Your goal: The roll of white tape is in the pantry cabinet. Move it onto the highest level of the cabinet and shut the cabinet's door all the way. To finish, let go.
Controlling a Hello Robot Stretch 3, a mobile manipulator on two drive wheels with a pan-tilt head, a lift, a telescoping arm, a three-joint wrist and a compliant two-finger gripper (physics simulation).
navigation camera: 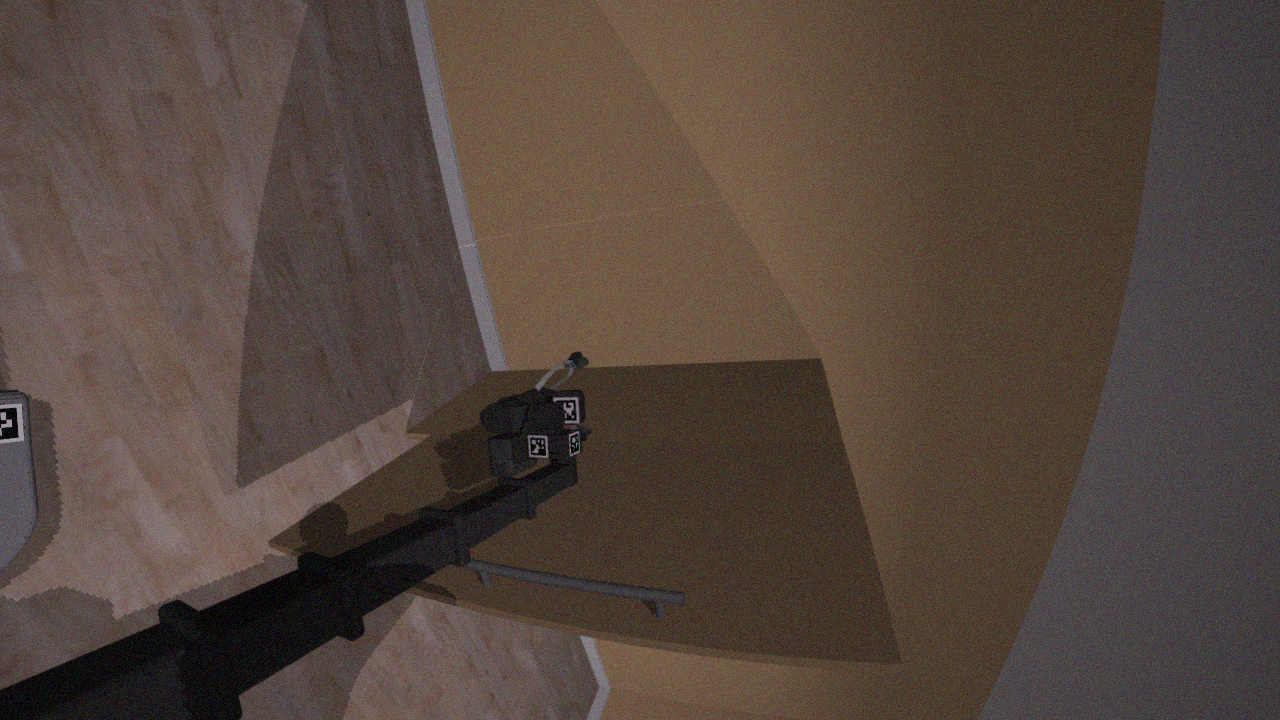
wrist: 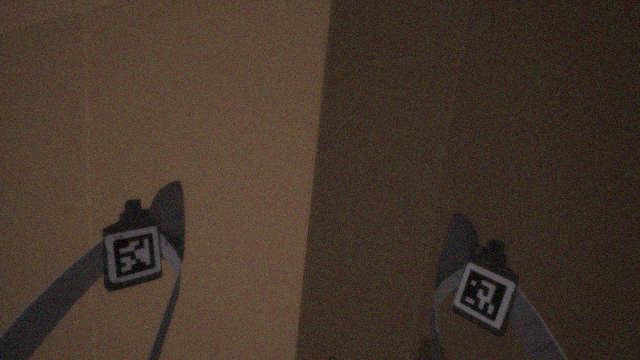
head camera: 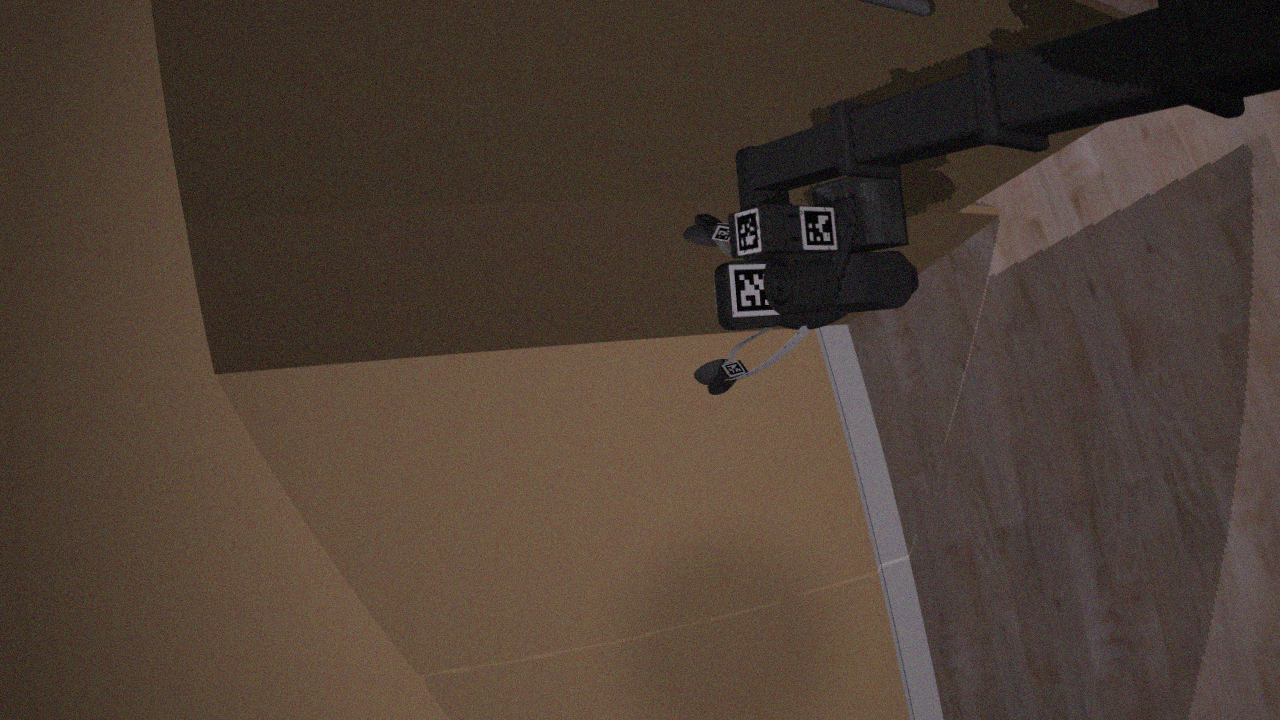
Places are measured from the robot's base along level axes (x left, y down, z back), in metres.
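Pixels of known places: gripper, fingertip midpoint: (navigation camera: 584, 395) (head camera: 699, 305).
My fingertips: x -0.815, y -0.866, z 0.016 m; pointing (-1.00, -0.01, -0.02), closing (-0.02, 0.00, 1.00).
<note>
Behind a point stands the place of what it marks.
The roll of white tape does not show in these views. A dark brown panel (head camera: 447, 179) {x -1.030, y -1.068, z 0.189 m} (navigation camera: 733, 501) {x -0.861, y -1.155, z 0.237 m} (wrist: 525, 125), which looks like the outer face of the cabinet door standing open, meets a lighter brown upright surface (head camera: 537, 465) {x -1.567, y -0.800, z -0.242 m} (navigation camera: 617, 295) {x -1.546, y -0.669, z -0.297 m} (wrist: 240, 125) at an edge. A grey bar handle (head camera: 899, 4) {x -0.559, y -0.778, z 0.273 m} (navigation camera: 581, 583) {x -0.558, y -0.966, z 0.273 m} is on the panel. The cabinet's shelves are hidden. My gripper (head camera: 710, 302) {x -0.815, y -0.866, z 0.016 m} (navigation camera: 583, 396) {x -0.815, y -0.866, z 0.016 m} (wrist: 314, 225) {x -0.815, y -0.866, z 0.016 m} is open and empty in front of the corner, one finger over the lighter surface and the other over the dark panel.
My black arm (head camera: 939, 111) {x -0.359, y -0.966, z 0.104 m} (navigation camera: 402, 546) {x -0.255, y -0.966, z 0.086 m} reaches along the face of the dark panel, with its handle beside the arm. A pale strip (head camera: 872, 465) {x -1.514, y -0.043, z -0.344 m} (navigation camera: 452, 170) {x -1.323, y -0.061, z -0.847 m} runs along the foot of the lighter surface, beside the wooden floor (head camera: 1074, 429) {x -0.954, y -0.001, z -0.236 m} (navigation camera: 161, 268) {x -0.407, y 0.000, z -0.306 m}.
</note>
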